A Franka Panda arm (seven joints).
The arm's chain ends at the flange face. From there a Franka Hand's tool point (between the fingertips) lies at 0.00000 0.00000 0.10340 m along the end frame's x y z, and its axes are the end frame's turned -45 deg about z.
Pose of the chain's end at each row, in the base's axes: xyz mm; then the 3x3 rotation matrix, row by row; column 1 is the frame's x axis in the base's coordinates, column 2 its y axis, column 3 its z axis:
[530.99 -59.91 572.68], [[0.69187 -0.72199 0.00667], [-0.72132 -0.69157 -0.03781], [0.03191 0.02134 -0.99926]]
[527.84 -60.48 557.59], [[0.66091 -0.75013 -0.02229], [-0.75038 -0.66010 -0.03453], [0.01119 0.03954 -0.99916]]
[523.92 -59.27 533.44], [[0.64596 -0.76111 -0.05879], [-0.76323 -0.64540 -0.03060], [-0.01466 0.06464 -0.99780]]
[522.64 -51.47 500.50], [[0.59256 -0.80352 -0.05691], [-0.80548 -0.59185 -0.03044], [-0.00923 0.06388 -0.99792]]
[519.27 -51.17 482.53], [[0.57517 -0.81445 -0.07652], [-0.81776 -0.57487 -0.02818], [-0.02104 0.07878 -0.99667]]
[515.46 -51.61 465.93], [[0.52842 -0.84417 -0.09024], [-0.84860 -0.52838 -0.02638], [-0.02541 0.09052 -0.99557]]
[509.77 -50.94 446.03], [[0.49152 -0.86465 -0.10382], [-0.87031 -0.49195 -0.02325], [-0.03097 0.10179 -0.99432]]
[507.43 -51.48 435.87], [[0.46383 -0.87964 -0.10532], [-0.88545 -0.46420 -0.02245], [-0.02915 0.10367 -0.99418]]
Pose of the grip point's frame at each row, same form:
[531.68 -63.82 469.36], [[0.99975 -0.02130 0.00667], [-0.02104 -0.99906 -0.03781], [0.00747 0.03765 -0.99926]]
[525.54 -64.05 454.28], [[0.99776 -0.06309 -0.02229], [-0.06384 -0.99736 -0.03453], [-0.02005 0.03587 -0.99916]]
[517.84 -62.43 430.27], [[0.99495 -0.08142 -0.05879], [-0.08332 -0.99605 -0.03060], [-0.05607 0.03534 -0.99780]]
[516.76 -54.62 397.32], [[0.98718 -0.14917 -0.05691], [-0.15106 -0.98806 -0.03044], [-0.05170 0.03864 -0.99792]]
[511.36 -54.08 379.47], [[0.98261 -0.16920 -0.07652], [-0.17175 -0.98474 -0.02818], [-0.07058 0.04083 -0.99667]]
[506.13 -54.34 362.99], [[0.97057 -0.22327 -0.09024], [-0.22643 -0.97367 -0.02638], [-0.08197 0.04604 -0.99557]]
[499.04 -53.34 343.22], [[0.95896 -0.26384 -0.10382], [-0.26754 -0.96326 -0.02325], [-0.09388 0.05008 -0.99432]]
[496.54 -53.80 333.07], [[0.94998 -0.29402 -0.10532], [-0.29787 -0.95435 -0.02245], [-0.09392 0.05269 -0.99418]]

